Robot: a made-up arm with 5 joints. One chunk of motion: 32 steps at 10 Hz.
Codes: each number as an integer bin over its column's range. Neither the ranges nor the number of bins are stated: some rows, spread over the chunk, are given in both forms.
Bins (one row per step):
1: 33 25 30 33 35 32
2: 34 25 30 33 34 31
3: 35 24 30 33 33 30
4: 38 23 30 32 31 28
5: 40 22 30 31 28 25
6: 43 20 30 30 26 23
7: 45 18 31 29 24 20
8: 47 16 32 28 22 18
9: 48 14 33 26 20 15
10: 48 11 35 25 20 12
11: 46 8 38 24 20 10
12: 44 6 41 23 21 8
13: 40 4 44 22 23 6
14: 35 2 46 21 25 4
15: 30 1 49 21 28 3
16: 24 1 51 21 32 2
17: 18 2 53 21 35 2
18: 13 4 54 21 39 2
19: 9 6 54 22 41 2
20: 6 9 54 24 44 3
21: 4 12 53 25 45 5
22: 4 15 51 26 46 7
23: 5 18 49 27 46 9
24: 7 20 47 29 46 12
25: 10 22 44 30 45 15
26: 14 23 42 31 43 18
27: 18 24 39 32 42 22
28: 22 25 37 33 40 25
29: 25 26 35 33 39 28
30: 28 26 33 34 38 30
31: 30 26 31 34 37 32
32: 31 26 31 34 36 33
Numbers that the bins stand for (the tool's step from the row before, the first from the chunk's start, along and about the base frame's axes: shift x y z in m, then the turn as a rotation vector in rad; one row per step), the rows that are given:
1: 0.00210 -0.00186 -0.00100 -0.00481 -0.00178 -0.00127
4: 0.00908 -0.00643 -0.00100 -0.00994 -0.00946 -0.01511
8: 0.02165 -0.02243 0.00033 -0.03044 -0.02675 -0.04971
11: 0.02025 -0.04071 0.00433 -0.05095 -0.03059 -0.07740
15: -0.00210 -0.05671 0.01167 -0.06633 -0.01522 -0.10162
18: -0.02584 -0.04986 0.01500 -0.06633 0.00590 -0.10508
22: -0.03841 -0.02471 0.01300 -0.04070 0.01935 -0.08778
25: -0.03003 -0.00871 0.00833 -0.02019 0.01743 -0.06010
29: -0.00908 0.00043 0.00233 -0.00481 0.00590 -0.01511
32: -0.00070 0.00043 -0.00033 0.00032 0.00014 0.00219
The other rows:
2: 0.00349 -0.00186 -0.00100 -0.00481 -0.00370 -0.00473
3: 0.00489 -0.00414 -0.00100 -0.00481 -0.00562 -0.00819
5: 0.01187 -0.00871 -0.00100 -0.01506 -0.01522 -0.02549
6: 0.01606 -0.01329 -0.00100 -0.02019 -0.01906 -0.03241
7: 0.01886 -0.01786 -0.00033 -0.02532 -0.02290 -0.04279
9: 0.02305 -0.02700 0.00100 -0.04070 -0.03059 -0.06010
10: 0.02305 -0.03386 0.00233 -0.04583 -0.03059 -0.07048
12: 0.01746 -0.04529 0.00633 -0.05608 -0.02867 -0.08432
13: 0.01187 -0.04986 0.00833 -0.06121 -0.02483 -0.09124
14: 0.00489 -0.05443 0.00967 -0.06633 -0.02098 -0.09816
16: -0.01048 -0.05671 0.01300 -0.06633 -0.00754 -0.10508
17: -0.01886 -0.05443 0.01433 -0.06633 -0.00178 -0.10508
19: -0.03143 -0.04529 0.01500 -0.06121 0.00975 -0.10508
20: -0.03562 -0.03843 0.01500 -0.05095 0.01551 -0.10162
21: -0.03841 -0.03157 0.01433 -0.04583 0.01743 -0.09470
23: -0.03702 -0.01786 0.01167 -0.03557 0.01935 -0.08086
24: -0.03422 -0.01329 0.01033 -0.02532 0.01935 -0.07048
26: -0.02444 -0.00643 0.00700 -0.01506 0.01359 -0.04971
27: -0.01886 -0.00414 0.00500 -0.00994 0.01167 -0.03587
28: -0.01327 -0.00186 0.00367 -0.00481 0.00783 -0.02549
30: -0.00489 0.00043 0.00100 0.00032 0.00398 -0.00819
31: -0.00210 0.00043 -0.00033 0.00032 0.00206 -0.00127

